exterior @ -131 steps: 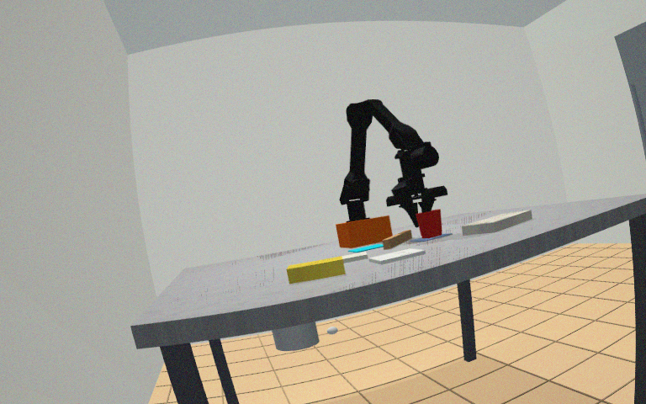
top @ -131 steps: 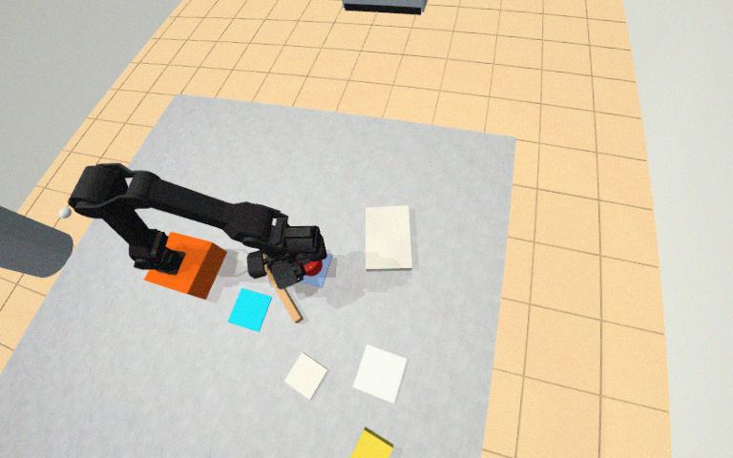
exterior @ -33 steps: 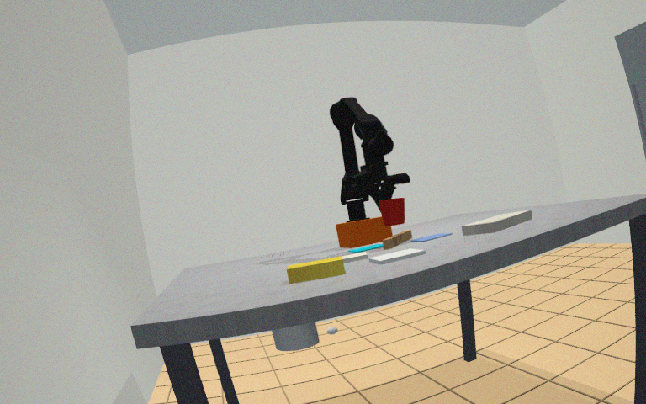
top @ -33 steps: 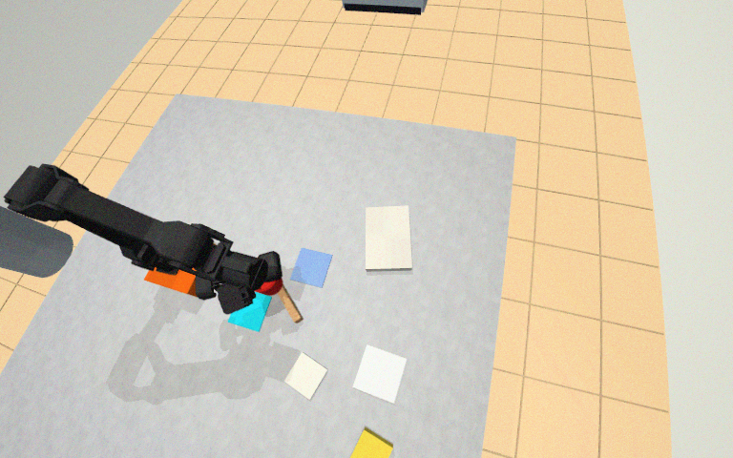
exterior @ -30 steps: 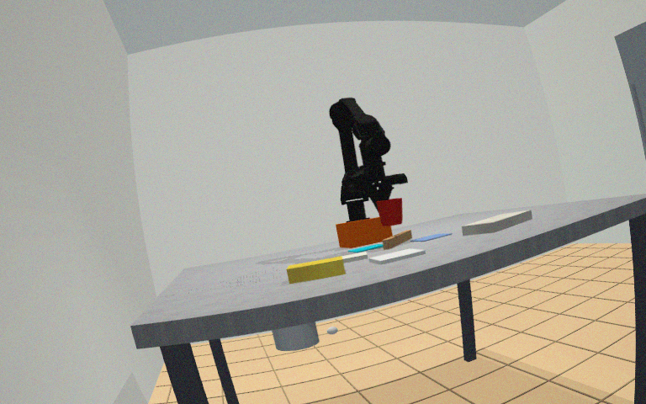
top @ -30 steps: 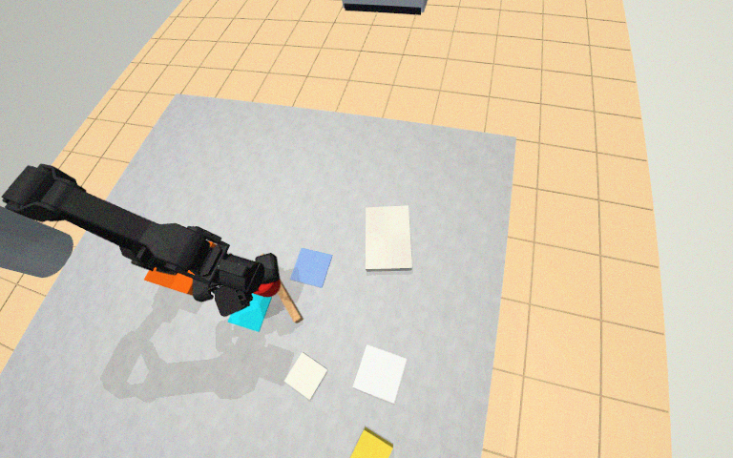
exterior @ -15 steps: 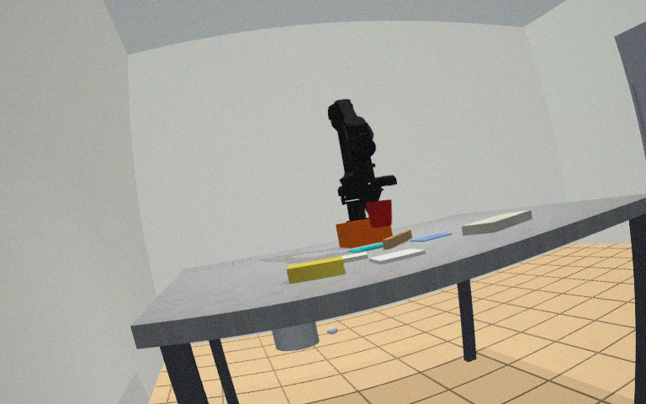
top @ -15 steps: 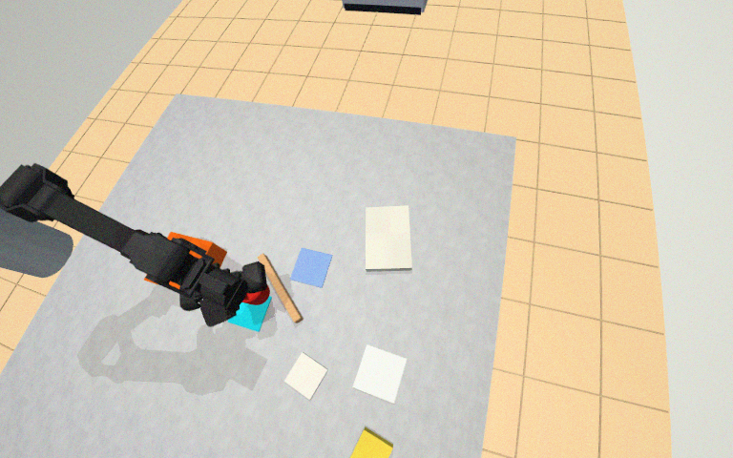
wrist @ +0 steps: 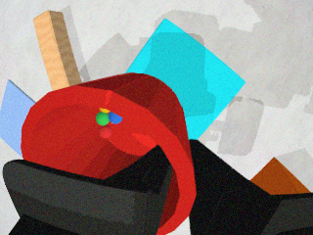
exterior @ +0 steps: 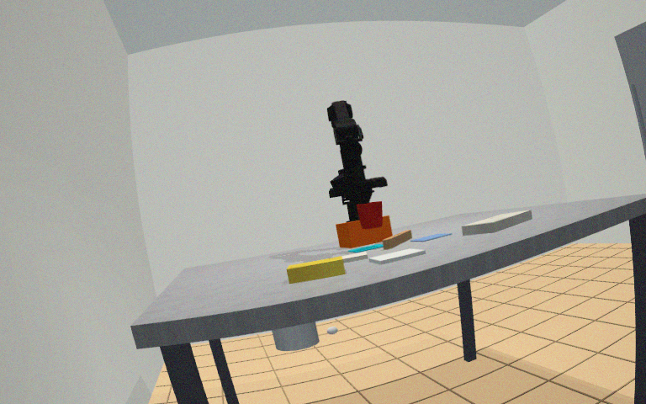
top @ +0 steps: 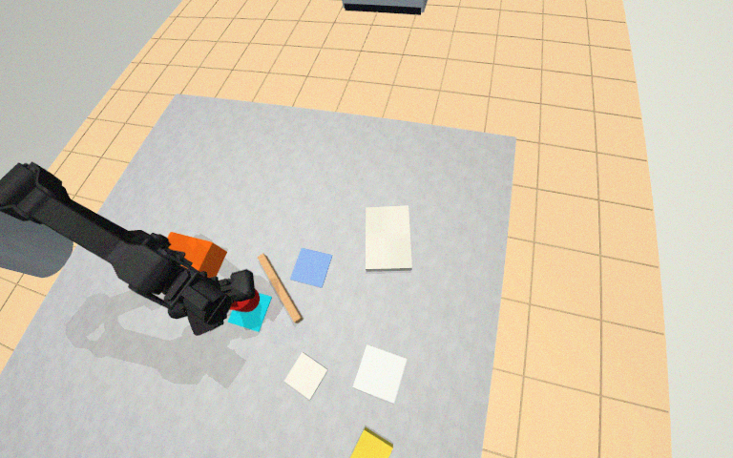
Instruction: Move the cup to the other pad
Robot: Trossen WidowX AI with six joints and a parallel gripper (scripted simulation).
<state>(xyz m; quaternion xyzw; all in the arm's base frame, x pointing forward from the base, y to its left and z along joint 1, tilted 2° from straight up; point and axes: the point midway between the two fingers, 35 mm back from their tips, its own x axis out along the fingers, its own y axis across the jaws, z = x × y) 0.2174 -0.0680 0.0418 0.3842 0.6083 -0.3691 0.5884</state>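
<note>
Now: the cyan pad 10 cm below my gripper tip and 1 cm ahead of it. Round my gripper tip: wooden bar: 9 cm below, 7 cm to the left, 7 cm ahead; red cup: 3 cm ahead, 1 cm to the left; light blue pad: 14 cm to the left, 14 cm ahead, 10 cm below.
</note>
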